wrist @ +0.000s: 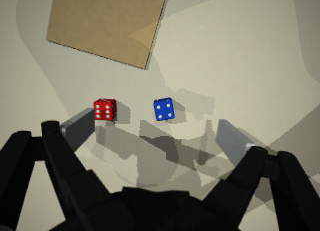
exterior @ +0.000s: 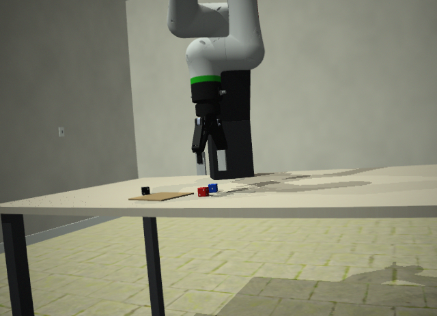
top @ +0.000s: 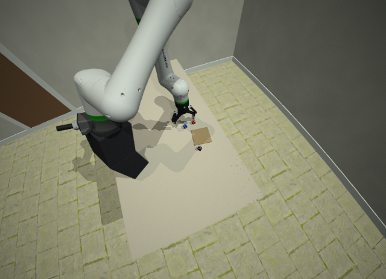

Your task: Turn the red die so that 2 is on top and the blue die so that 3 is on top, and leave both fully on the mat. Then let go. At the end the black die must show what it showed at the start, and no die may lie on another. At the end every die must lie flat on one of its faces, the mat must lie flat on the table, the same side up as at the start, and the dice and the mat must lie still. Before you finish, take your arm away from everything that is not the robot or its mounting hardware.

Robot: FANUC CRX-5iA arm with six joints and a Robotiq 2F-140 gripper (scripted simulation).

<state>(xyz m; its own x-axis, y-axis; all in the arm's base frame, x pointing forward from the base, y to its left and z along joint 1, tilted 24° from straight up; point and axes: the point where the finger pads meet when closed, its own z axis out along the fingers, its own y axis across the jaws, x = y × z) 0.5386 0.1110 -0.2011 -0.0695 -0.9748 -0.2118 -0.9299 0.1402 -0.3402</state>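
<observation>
The blue die is 1 cm behind my hand, 1 cm to the right of it and 6 cm below it. Also, from my hand: red die (7 cm ahead, 1 cm to the right, 6 cm below); then black die (24 cm to the right, 6 cm below); then brown mat (7 cm ahead, 15 cm to the right, 7 cm below).
</observation>
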